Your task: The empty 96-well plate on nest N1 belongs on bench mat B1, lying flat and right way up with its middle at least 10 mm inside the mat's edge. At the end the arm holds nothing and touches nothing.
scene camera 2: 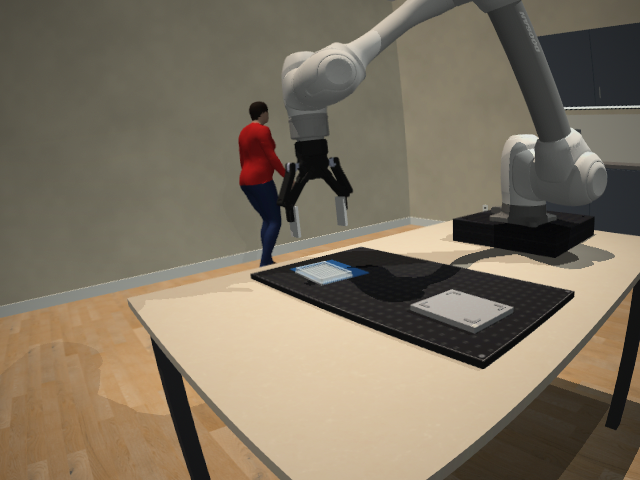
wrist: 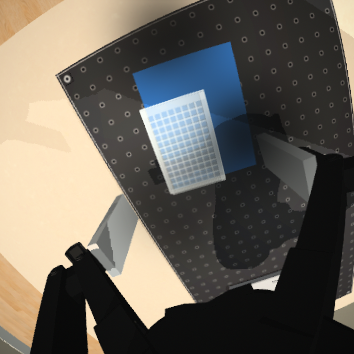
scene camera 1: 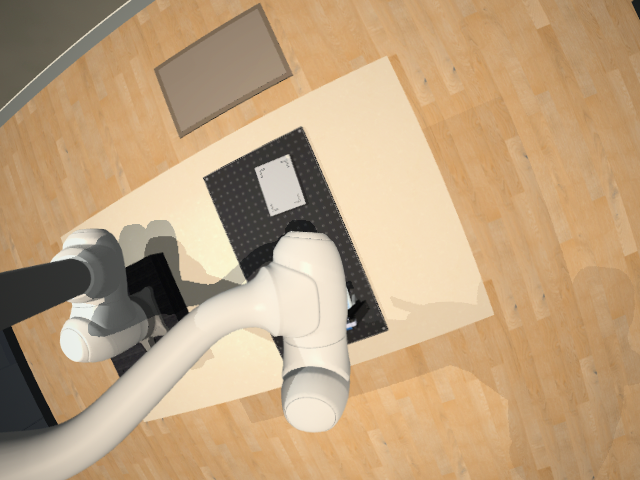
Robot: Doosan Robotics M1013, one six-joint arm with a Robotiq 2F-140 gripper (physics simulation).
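Frame: origin at the arm's base, x ahead, y left, z up, level; metres.
Where they show: gripper, fingertip midpoint: (scene camera 2: 320, 230) (wrist: 192, 179); arm's base, origin of the base link: (scene camera 2: 523, 220) (scene camera 1: 142, 315).
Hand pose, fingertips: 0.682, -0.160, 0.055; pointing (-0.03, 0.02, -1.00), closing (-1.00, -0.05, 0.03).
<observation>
Things, the pixels of their centre, and the offset from my fingertips, as dx, dy, dz. Level surfaces: height alone.
- clear-white 96-well plate, body centre: (wrist: 185, 146) (scene camera 2: 323, 272) -0.003, -0.005, -0.102
- blue bench mat B1, its level: dz -0.109
- Nest N1, body centre: (scene camera 2: 462, 308) (wrist: 261, 301) (scene camera 1: 280, 185) -0.039, +0.391, -0.103
- black perforated board, its level: dz -0.111
- cream table, its level: dz -0.124
The clear-white 96-well plate (scene camera 2: 323, 271) (wrist: 184, 142) lies flat on the blue bench mat B1 (scene camera 2: 359, 271) (wrist: 192, 72). In the wrist view its grid of wells faces up, its middle is over the mat, and its left side sticks out a little past the mat's edge. My gripper (scene camera 2: 318, 228) (wrist: 192, 179) is open and empty, hanging above the plate and apart from it. In scene camera 1 the arm hides most of the gripper, plate and mat. Nest N1 (scene camera 1: 280, 184) (scene camera 2: 461, 310) is a light grey block with corner marks and bears no plate.
The mat and nest are on a black perforated board (scene camera 1: 224, 201) (scene camera 2: 382, 322) (wrist: 300, 65) on the cream table (scene camera 1: 398, 155) (scene camera 2: 289, 372). The robot's black base block (scene camera 2: 473, 235) stands at the table's far side. A person in red (scene camera 2: 255, 155) stands behind the table.
</observation>
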